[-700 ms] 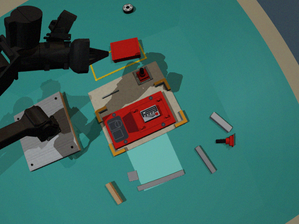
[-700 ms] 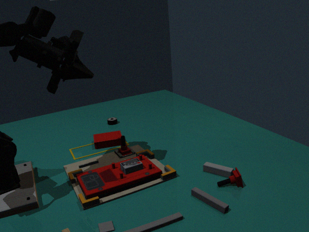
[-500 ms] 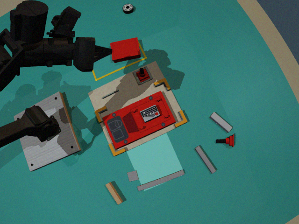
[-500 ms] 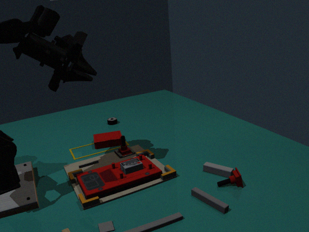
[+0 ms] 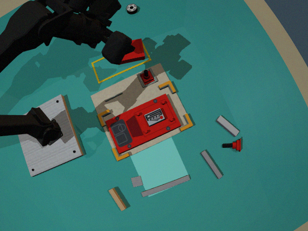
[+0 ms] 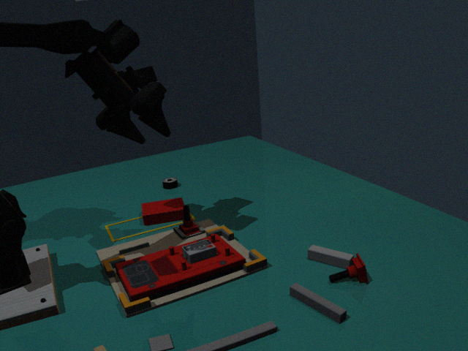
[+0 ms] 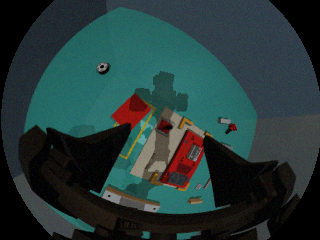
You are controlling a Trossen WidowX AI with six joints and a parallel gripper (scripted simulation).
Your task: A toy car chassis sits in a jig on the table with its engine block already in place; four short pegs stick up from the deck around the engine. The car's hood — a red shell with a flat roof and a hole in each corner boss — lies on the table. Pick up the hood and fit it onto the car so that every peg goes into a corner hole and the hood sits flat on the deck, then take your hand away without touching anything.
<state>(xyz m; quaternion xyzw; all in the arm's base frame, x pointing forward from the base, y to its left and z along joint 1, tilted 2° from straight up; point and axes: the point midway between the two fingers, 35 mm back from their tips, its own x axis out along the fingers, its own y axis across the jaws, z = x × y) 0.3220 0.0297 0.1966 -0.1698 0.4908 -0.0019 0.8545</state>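
Right now my gripper tip is 2 cm short of the red hood, 6 cm to the right of it and 18 cm above it. Round my gripper tip: grey engine block (3 cm behind, 17 cm to the right, 17 cm below); long grey bar (13 cm behind, 36 cm to the right, 19 cm below); black wheel (13 cm ahead, 21 cm to the left, 19 cm below).
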